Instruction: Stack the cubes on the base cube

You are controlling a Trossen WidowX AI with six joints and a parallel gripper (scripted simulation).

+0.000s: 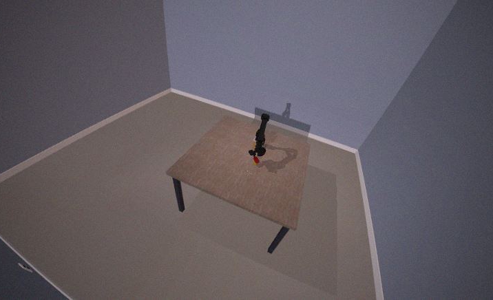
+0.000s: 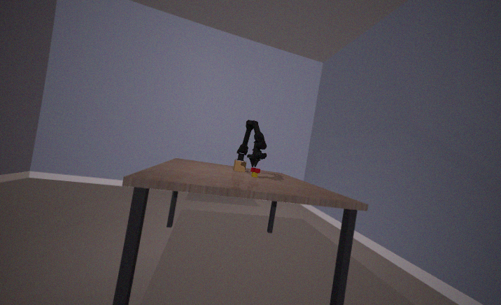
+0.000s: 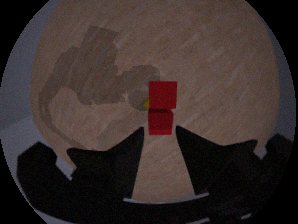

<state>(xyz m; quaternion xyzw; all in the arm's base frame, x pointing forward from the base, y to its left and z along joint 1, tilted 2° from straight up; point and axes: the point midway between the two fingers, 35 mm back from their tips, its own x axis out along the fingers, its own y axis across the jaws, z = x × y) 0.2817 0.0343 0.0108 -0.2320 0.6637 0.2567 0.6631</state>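
Right now the red cube is 2 cm below my gripper tip. From my gripper tip the other things lie so: yellow cube 2 cm ahead, 1 cm to the left, 6 cm below.
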